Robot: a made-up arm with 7 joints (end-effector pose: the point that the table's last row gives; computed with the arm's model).
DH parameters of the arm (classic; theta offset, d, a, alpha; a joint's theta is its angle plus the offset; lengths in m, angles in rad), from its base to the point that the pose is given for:
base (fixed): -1.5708 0.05 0 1.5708
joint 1: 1.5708 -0.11 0 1.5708
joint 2: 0 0.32 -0.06 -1.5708
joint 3: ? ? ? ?
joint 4: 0 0.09 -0.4 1.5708
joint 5: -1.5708 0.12 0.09 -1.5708
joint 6: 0 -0.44 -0.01 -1.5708
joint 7: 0 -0.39 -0.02 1.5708
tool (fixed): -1.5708 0.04 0 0
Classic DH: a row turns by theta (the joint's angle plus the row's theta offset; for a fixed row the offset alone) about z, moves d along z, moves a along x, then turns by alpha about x.
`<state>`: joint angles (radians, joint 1 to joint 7).
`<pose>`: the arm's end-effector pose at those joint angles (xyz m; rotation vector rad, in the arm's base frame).
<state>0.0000 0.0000 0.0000 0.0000 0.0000 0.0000 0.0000</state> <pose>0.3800 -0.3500 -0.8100 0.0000 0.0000 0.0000</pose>
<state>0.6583 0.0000 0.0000 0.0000 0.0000 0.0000 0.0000</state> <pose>0.3800 -0.8030 -0.4162 -0.6583 0.0000 0.0000</pose>
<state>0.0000 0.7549 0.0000 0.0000 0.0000 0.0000 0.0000</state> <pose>0.8959 -0.3500 -0.3914 0.0000 -0.7549 0.0000</pose>
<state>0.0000 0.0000 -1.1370 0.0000 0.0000 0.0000 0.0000</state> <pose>0.3800 0.3933 -0.3735 1.1370 0.0000 0.0000</pose>
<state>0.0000 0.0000 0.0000 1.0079 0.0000 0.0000 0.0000</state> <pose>0.8187 -0.3500 -0.0056 0.0000 -1.0079 0.0000</pose>
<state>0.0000 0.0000 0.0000 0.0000 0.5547 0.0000 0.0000</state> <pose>0.3800 -0.1483 -0.7184 0.5547 0.0000 0.0000</pose>
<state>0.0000 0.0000 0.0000 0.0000 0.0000 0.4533 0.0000</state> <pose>0.3538 -0.1762 -0.8100 0.0000 0.0000 0.4533</pose>
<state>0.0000 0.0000 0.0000 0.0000 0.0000 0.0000 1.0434</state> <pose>0.3800 -0.3055 -0.8126 -1.0434 0.0000 0.0000</pose>
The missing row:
joint 3: 0 0.24 0 1.5708
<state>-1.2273 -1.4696 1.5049 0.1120 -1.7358 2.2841 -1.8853</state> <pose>0.5939 -0.6627 -0.8766 -1.5634 1.7990 0.1360</pose>
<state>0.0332 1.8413 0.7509 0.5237 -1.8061 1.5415 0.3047</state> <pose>0.1282 -1.1452 0.3792 -1.6323 0.3481 -1.4243</pose>
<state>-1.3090 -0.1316 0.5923 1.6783 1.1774 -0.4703 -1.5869</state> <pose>0.5398 -0.0965 0.2886 -2.2493 0.8419 -1.2051</pose>
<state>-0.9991 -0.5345 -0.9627 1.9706 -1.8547 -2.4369 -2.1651</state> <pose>-0.2070 0.1103 -0.6214 -1.4427 -2.1559 -1.0970</pose>
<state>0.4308 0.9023 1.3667 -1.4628 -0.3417 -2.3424 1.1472</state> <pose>-0.7707 -0.5361 -0.2913 0.3438 -0.2417 2.1377</pose>
